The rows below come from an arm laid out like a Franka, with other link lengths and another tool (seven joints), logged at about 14 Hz.
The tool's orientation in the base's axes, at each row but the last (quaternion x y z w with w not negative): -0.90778, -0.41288, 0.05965, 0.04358; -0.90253, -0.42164, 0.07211, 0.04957; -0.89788, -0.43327, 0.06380, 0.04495; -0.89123, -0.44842, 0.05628, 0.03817; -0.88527, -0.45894, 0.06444, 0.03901; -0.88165, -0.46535, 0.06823, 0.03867; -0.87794, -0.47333, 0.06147, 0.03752; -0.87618, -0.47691, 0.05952, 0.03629; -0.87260, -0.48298, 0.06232, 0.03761; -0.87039, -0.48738, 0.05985, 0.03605; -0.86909, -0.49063, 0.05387, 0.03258
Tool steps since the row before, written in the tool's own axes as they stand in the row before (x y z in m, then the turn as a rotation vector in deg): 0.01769, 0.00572, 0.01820, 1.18, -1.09, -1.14; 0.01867, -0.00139, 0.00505, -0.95, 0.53, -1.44; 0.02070, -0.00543, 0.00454, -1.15, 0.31, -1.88; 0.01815, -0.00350, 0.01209, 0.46, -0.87, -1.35; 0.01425, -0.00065, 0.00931, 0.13, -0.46, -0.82; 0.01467, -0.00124, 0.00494, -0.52, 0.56, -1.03; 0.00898, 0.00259, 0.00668, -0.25, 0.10, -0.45; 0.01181, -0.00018, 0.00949, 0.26, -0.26, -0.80; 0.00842, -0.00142, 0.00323, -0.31, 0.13, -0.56; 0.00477, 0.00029, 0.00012, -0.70, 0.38, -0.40; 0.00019, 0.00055, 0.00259, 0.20, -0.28, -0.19
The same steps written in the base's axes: 0.01316, 0.01015, -0.02001, 0.12, 1.57, 1.18; 0.00992, 0.01538, -0.00641, 0.04, -1.11, 1.42; 0.00787, 0.01971, -0.00531, -0.18, -1.14, 1.90; 0.00633, 0.01688, -0.01276, -0.24, 0.86, 1.41; 0.00621, 0.01212, -0.01024, -0.17, 0.36, 0.86; 0.00640, 0.01284, -0.00595, 0.33, -0.75, 0.99; 0.00607, 0.00613, -0.00758, 0.01, -0.27, 0.45; 0.00489, 0.01008, -0.01020, 0.03, 0.35, 0.81; 0.00277, 0.00791, -0.00363, 0.03, -0.33, 0.56; 0.00270, 0.00392, -0.00048, 0.01, -0.80, 0.40; 0.00024, -0.00011, -0.00264, -0.11, 0.32, 0.21
